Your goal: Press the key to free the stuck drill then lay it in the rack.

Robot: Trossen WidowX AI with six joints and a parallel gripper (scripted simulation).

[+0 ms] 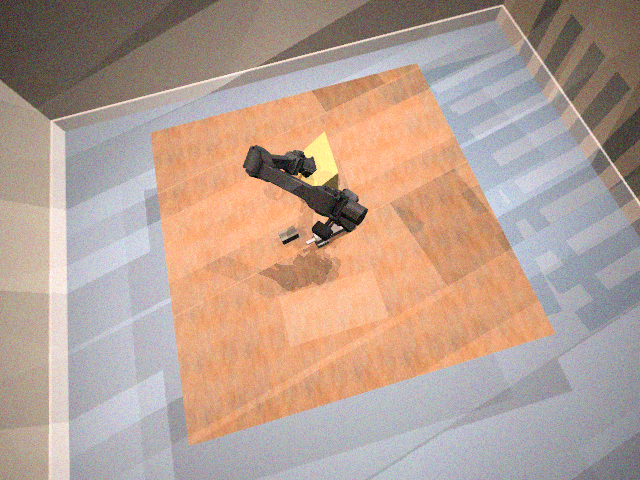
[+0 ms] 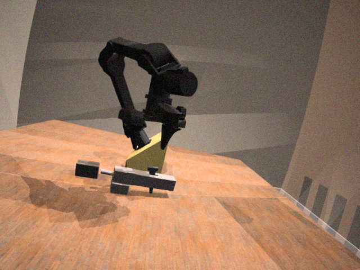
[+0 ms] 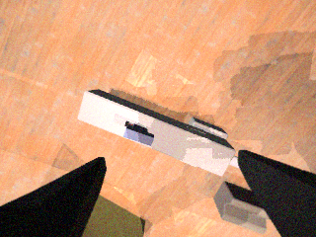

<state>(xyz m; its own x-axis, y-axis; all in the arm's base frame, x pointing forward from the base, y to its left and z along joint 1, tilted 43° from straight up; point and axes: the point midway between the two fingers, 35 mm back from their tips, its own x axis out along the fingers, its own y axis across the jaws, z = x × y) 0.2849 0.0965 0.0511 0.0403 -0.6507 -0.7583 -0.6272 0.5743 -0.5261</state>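
Right now my gripper tip is 90 mm above the drill and 60 mm to the left of it. Round my gripper tip: blue key: 90 mm below, 20 mm to the left, 20 mm behind; then grey housing: 100 mm below, 20 mm behind; then dark grey rack: 180 mm to the right, 120 mm below, 50 mm behind.
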